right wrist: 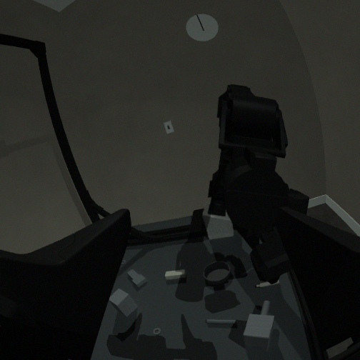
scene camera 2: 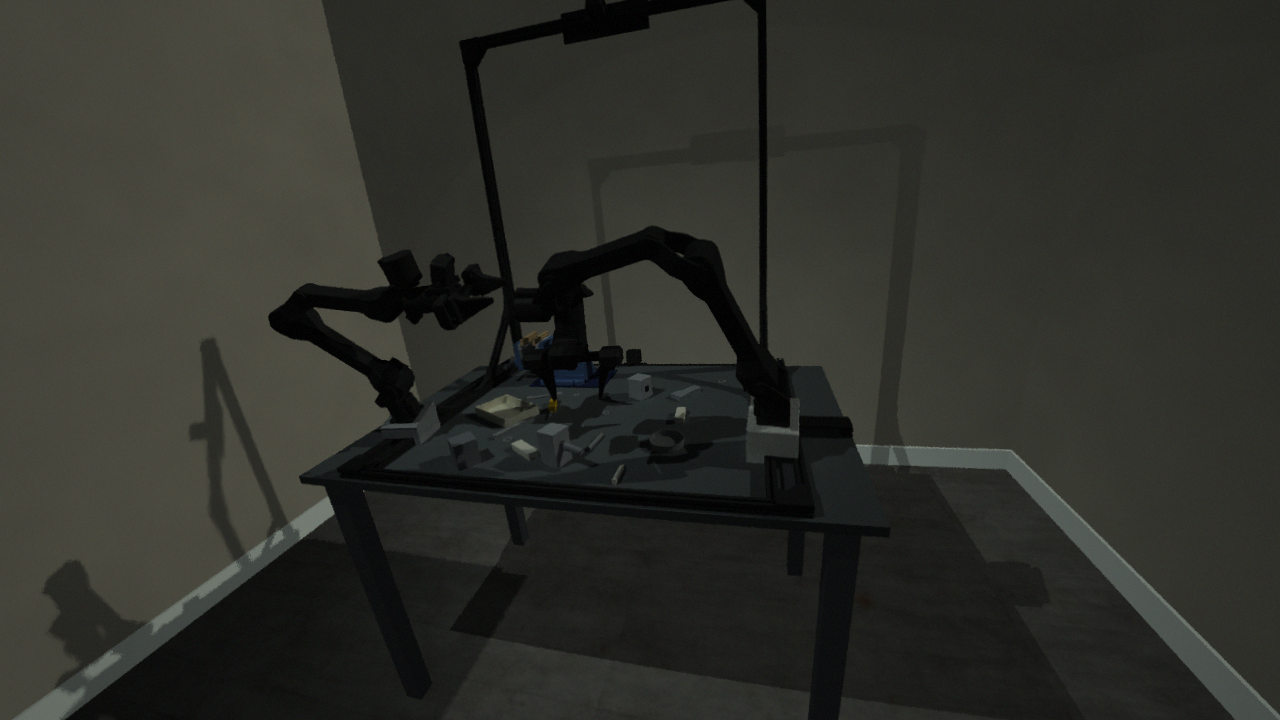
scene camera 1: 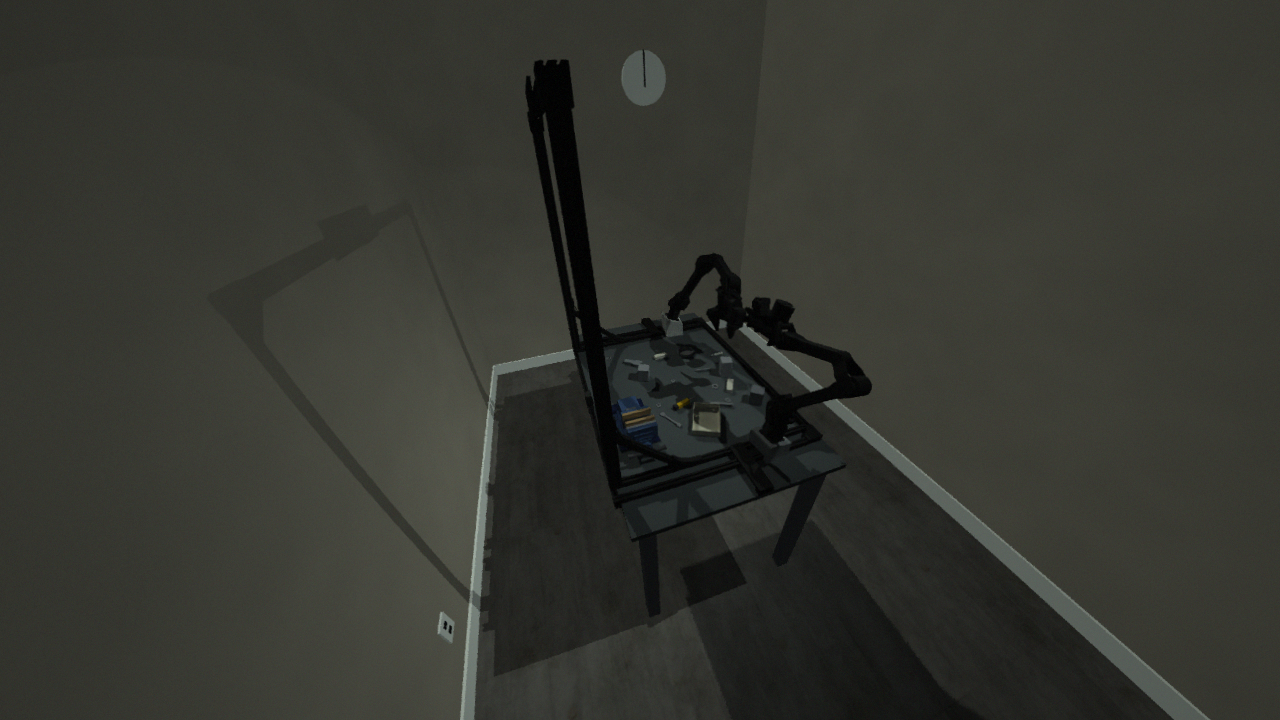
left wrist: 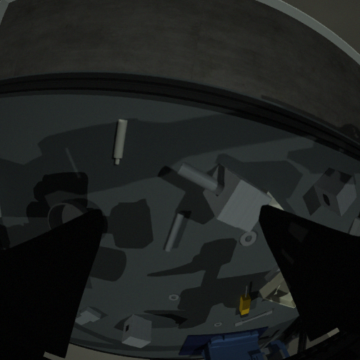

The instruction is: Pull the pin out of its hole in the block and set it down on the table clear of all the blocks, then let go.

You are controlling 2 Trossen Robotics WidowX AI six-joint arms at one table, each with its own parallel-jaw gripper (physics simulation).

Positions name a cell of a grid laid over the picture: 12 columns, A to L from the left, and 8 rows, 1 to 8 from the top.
Scene:
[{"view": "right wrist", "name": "left gripper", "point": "I6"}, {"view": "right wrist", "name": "right gripper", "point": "G5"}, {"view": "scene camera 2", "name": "left gripper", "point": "F5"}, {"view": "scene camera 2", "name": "right gripper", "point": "E4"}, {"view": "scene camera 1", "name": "right gripper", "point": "G4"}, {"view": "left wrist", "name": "left gripper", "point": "G5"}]

